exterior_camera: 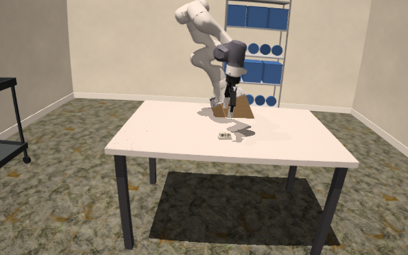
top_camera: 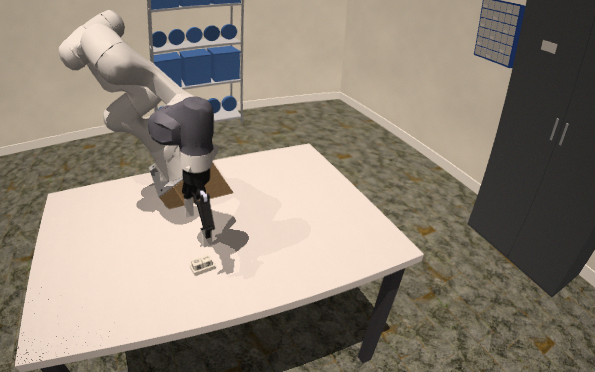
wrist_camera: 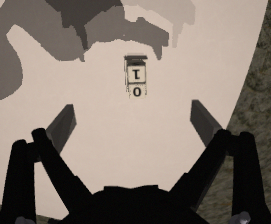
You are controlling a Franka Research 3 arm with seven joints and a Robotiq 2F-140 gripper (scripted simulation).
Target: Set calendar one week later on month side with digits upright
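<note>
Now: the cube 10 mm to the left of my hand and 140 mm below it. From my hand the other things lie so: grey tray 10 mm to the right, 160 mm below.
</note>
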